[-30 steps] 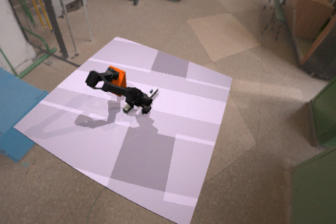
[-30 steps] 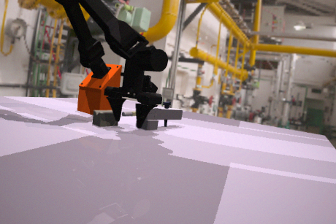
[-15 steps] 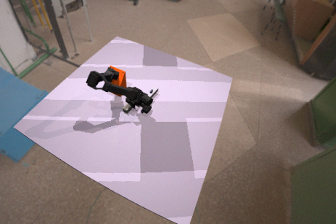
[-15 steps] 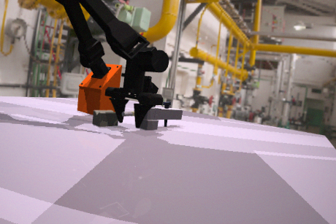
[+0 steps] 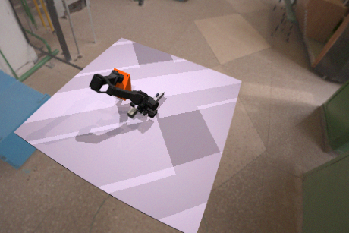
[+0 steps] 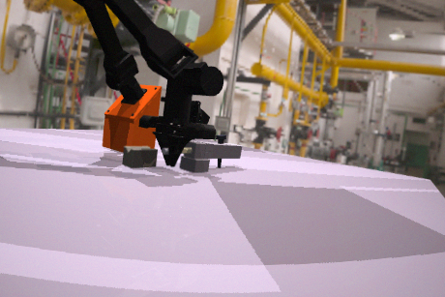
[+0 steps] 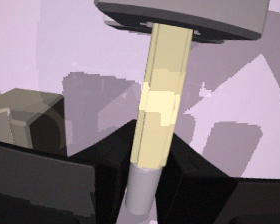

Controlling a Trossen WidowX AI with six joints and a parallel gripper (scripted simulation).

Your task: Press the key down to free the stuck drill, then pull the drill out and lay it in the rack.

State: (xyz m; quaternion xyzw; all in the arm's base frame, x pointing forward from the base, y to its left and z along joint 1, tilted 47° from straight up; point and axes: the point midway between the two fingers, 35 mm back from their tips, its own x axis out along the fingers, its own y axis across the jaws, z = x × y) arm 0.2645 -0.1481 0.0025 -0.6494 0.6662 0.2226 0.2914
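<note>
My gripper tip is now 40 mm to the right of the drill and 30 mm below it. Round my gripper tip: dark key 20 mm ahead, 160 mm to the left, 40 mm above; then grey-tan box 80 mm behind, 20 mm to the right, 10 mm above.
</note>
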